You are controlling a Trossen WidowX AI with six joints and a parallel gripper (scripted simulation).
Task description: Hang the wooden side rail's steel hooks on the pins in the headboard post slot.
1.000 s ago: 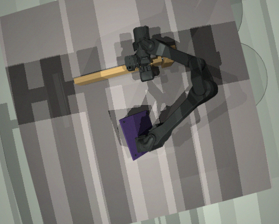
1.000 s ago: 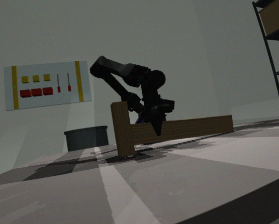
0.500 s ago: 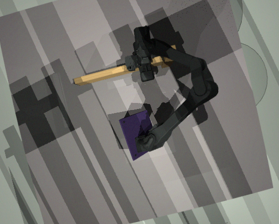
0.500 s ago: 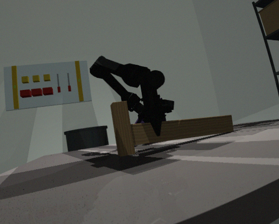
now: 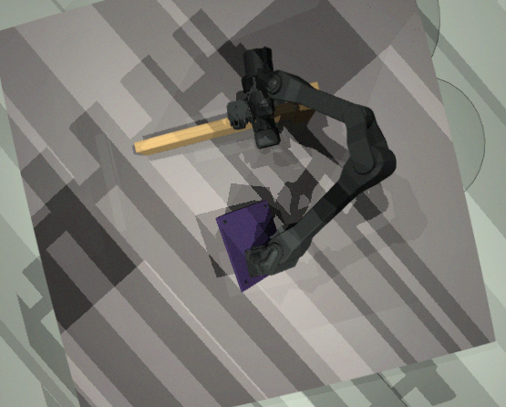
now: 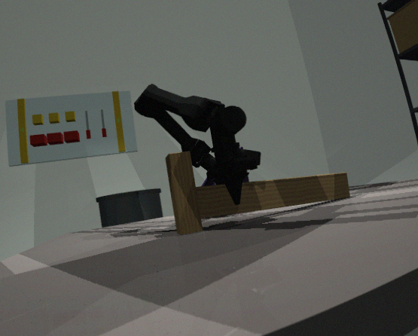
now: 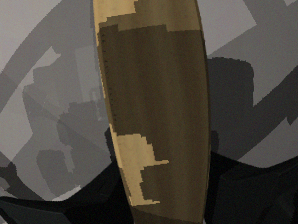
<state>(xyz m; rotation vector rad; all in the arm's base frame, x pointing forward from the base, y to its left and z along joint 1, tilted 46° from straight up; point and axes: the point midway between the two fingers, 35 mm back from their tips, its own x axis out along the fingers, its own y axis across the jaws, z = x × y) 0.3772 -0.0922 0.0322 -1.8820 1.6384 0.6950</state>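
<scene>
Now: the headboard post 120 mm to the right of my gripper tip and 40 mm above it.
</scene>
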